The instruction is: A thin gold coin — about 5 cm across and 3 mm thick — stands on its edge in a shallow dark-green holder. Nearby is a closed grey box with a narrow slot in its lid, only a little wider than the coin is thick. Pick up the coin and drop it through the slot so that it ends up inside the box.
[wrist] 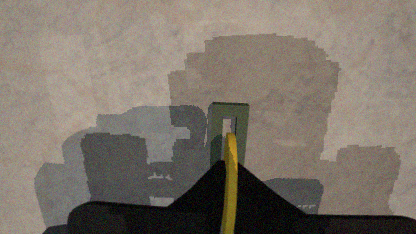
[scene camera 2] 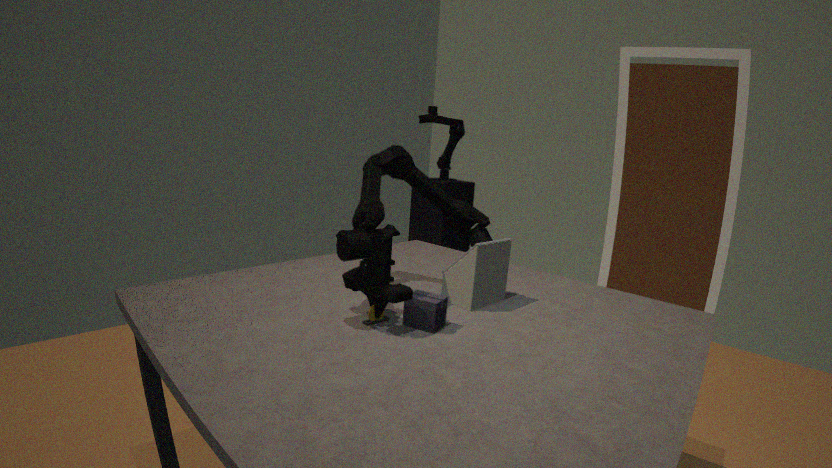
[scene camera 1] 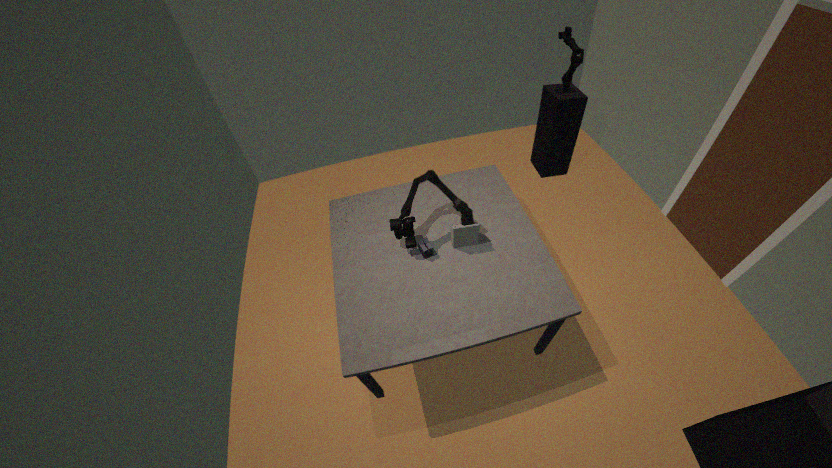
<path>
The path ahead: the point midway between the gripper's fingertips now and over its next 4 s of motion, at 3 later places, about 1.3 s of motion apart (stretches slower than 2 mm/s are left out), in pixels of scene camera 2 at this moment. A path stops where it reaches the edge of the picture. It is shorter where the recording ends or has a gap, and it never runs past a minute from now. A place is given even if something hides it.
My gripper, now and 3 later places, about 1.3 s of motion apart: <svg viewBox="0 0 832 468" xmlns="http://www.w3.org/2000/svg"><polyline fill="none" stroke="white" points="376,318 377,282 381,281 418,284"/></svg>
</path>
